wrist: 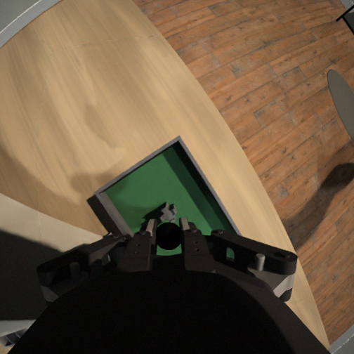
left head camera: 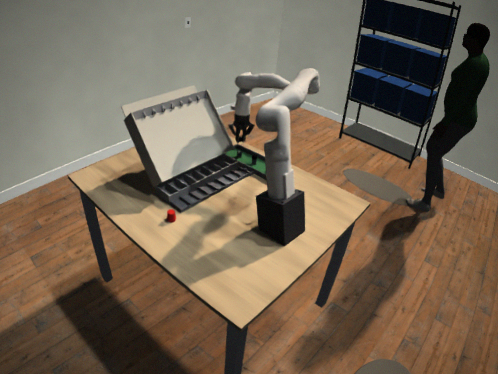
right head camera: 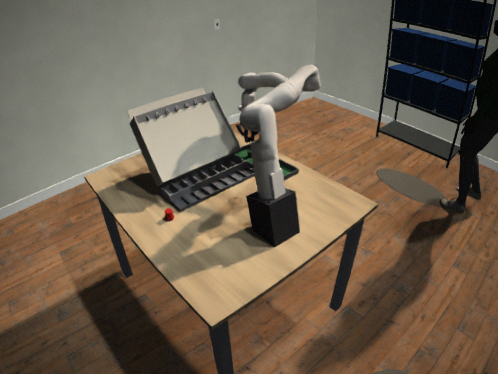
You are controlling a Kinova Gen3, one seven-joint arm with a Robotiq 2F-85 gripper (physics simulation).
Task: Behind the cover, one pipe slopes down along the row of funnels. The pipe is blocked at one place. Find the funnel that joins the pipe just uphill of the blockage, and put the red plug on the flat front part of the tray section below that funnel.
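Frame: origin at the arm's base, x down, y back, z left, level; millimetres.
Where they show: gripper, fingertip midpoint: (left head camera: 240, 142) (right head camera: 249, 142); arm's base at its link origin: (left head camera: 280, 193) (right head camera: 270, 193).
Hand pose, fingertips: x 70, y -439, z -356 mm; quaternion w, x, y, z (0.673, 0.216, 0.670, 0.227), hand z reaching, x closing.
Note:
Each offset is from my fingertips to the centre of the thing. "pt": to the spot under its first point. Level surfaces: height alone.
The red plug @[dx +66, dy +105, dz +597 mm] (left head camera: 171, 216) (right head camera: 169, 214) stands on the table, off the left front corner of the black sectioned tray @[pt dx +80, dy +64, dz +490 mm] (left head camera: 182, 202) (right head camera: 184, 202). A pale cover @[pt dx -139, dy -122, dz +358 mm] (left head camera: 172, 132) (right head camera: 177, 135) leans up behind that tray and hides the pipe. A row of small funnels @[pt dx -227, dy -185, dz +303 mm] (left head camera: 171, 107) (right head camera: 176, 109) shows along its top. My gripper (left head camera: 241, 138) (right head camera: 248, 137) (wrist: 168, 227) is shut on a black ball (wrist: 168, 237) and holds it above the green-floored tray (wrist: 150, 175) (left head camera: 260, 165), far from the plug. The blockage does not show.
A grey cross-shaped stand (wrist: 168, 212) sits in the green-floored tray, just beyond the fingertips in the wrist view. The robot's black base block (left head camera: 280, 218) (right head camera: 273, 218) stands on the table @[dx +86 mm] (left head camera: 240, 280) (right head camera: 215, 285). A person (left head camera: 465, 95) stands near the shelf rack (left head camera: 354, 65) behind the table.

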